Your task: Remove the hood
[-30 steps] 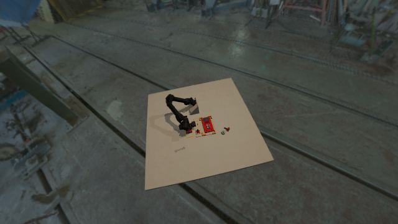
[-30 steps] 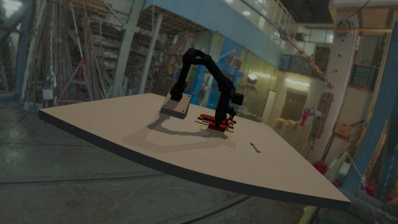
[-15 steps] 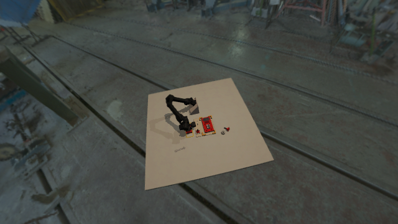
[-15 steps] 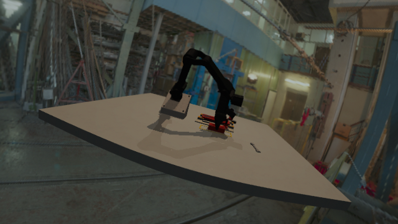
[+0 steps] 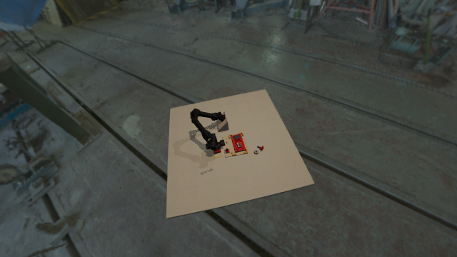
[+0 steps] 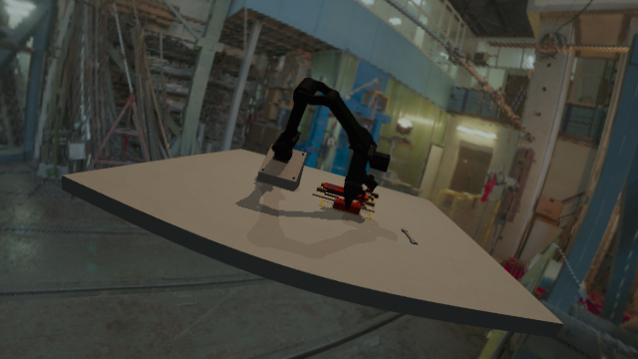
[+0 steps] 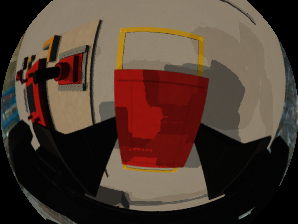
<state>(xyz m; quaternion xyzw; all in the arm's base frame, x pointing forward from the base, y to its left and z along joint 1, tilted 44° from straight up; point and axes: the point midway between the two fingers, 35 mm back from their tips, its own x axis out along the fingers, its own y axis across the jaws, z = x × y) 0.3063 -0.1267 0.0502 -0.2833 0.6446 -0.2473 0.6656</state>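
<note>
My gripper tip is 10 mm below the red hood. From my gripper tip the other things lie so: wrench 220 mm ahead, 130 mm to the right, 10 mm below.
</note>
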